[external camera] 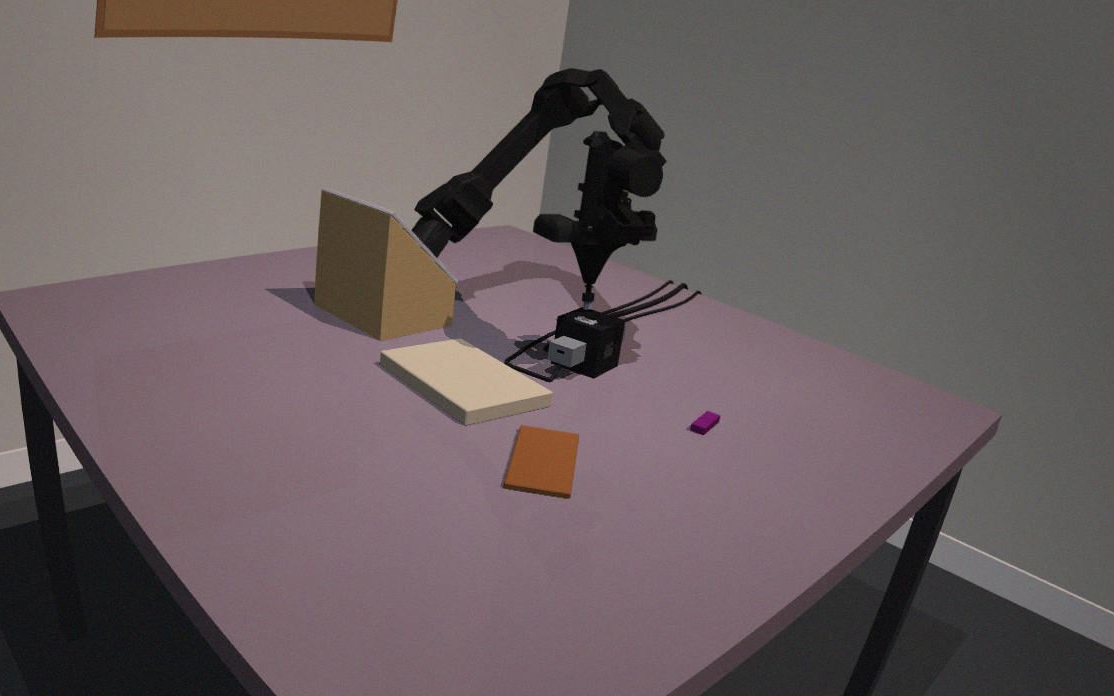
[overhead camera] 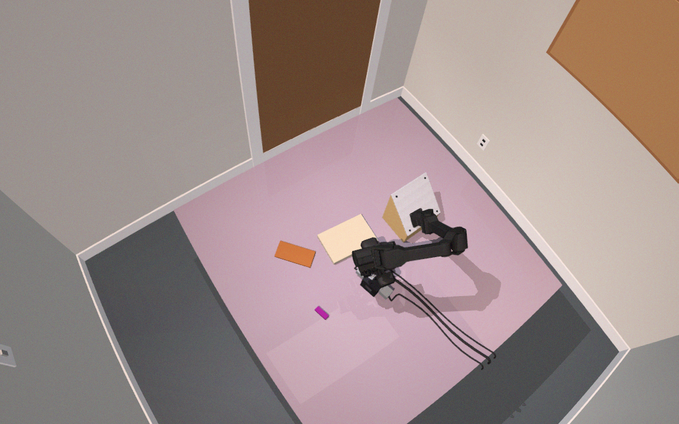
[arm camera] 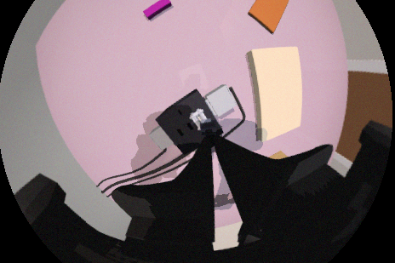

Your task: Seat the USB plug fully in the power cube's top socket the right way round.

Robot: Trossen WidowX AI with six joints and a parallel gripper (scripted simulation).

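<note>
The USB plug is 2 cm below my gripper tip. Round my gripper tip: magenta block 24 cm ahead, 2 cm to the left, 13 cm below; cream slab 2 cm behind, 20 cm to the right, 12 cm below; orange pad 20 cm ahead, 25 cm to the right, 13 cm below.
</note>
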